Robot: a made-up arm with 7 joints.
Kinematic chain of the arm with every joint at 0, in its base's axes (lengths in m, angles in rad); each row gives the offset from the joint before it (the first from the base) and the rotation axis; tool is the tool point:
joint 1: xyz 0 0.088 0 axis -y
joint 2: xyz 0 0.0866 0 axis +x
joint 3: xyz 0 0 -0.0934 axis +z
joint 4: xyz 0 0 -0.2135 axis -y
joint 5: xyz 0 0 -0.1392 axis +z
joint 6: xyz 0 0 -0.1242 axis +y
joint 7: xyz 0 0 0 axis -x
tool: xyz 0 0 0
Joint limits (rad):
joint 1: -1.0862..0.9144
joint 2: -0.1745..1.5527
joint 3: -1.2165..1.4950
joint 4: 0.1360..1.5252
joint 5: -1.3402..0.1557
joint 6: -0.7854..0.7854
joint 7: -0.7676..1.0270
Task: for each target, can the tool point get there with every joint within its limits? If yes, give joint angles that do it. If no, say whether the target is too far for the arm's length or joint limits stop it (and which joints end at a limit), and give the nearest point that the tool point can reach.
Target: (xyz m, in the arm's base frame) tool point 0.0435 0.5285 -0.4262
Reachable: yes | joints 0.0168 0.4930 1.2513 0.4543 -0.4879 -0.2593 -0.5138
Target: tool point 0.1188 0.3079 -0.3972
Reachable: yes | joints -0.3808 0.2969 0.1253 1.4087 -1.0620 0.6639 0.7077
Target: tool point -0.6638 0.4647 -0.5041
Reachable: no: too far | nearest point -0.4280 0.3616 -0.3250 | short by 0.314 m
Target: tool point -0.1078 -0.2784 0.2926
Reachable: no: joint limits stop it (at a limit: joint 1, joint 2, joint 3, joint 4) | nearest point -0.1975 -0.1238 -0.2071 | short by 0.531 m
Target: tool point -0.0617 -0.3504 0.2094
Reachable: no: joint limits stop it (at a limit: joint 1, joint 2, joint 3, joint 4) | nearest point -0.1975 -0.1238 -0.2071 | short by 0.493 m
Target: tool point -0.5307 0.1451 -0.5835
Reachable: no: too far | nearest point -0.3826 0.1533 -0.4206 | short by 0.220 m
